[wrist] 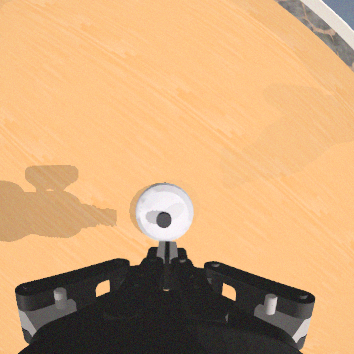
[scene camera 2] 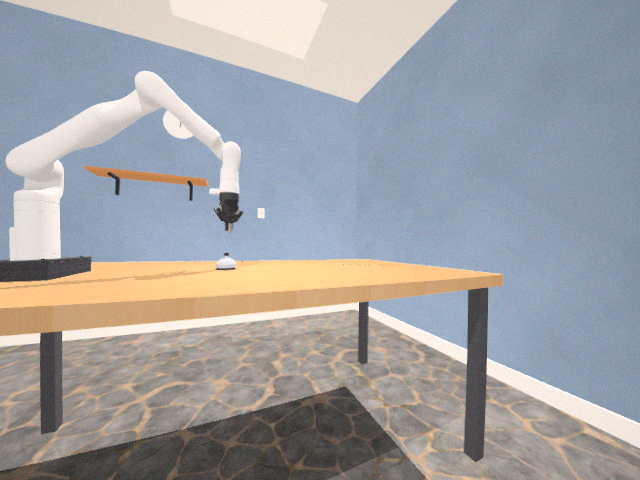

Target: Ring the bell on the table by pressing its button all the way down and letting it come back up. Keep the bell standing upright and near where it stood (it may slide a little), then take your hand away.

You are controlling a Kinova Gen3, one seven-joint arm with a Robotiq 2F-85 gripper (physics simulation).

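Frame: origin at the arm's base, x ahead, y left, z up, level; millimetres.
Seen in the pictures: gripper, fingertip midpoint: [wrist: 166,252] [scene camera 2: 228,232]; arm's base at its link origin: [scene camera 2: 38,259].
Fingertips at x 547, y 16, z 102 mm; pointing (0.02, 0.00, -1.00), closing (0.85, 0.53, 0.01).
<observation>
Pixels of each thing's top centre, then the offset from my fingertips to it. "spot": a spot on its surface instead. Level surfaces: height alone.
- white domed bell at its top centre: [wrist: 163,220] [scene camera 2: 226,253] dx -7, dy +4, dz -85 mm
- wooden table at its surface level: dz -151 mm
- table's right corner at a spot on its surface: [scene camera 2: 493,279] spot: dx +888, dy -545, dz -167 mm
A white domed bell [scene camera 2: 225,264] [wrist: 170,198] stands upright on the wooden table [scene camera 2: 310,279] [wrist: 125,90]. Its dark button [scene camera 2: 226,254] [wrist: 163,219] sticks up from the top of the dome. My gripper [scene camera 2: 229,229] [wrist: 166,252] is shut with nothing between the fingers. It points down and hangs above the bell, with a clear gap between the fingertips and the button in the scene view. In the wrist view the whole round dome and the button show just beyond the fingertips.
The arm's dark base plate [scene camera 2: 67,267] is on the table at the left. A wooden shelf [scene camera 2: 149,177] and a round clock [scene camera 2: 174,125] are on the blue wall behind. The table's right corner [scene camera 2: 493,279] shows in the scene view.
</observation>
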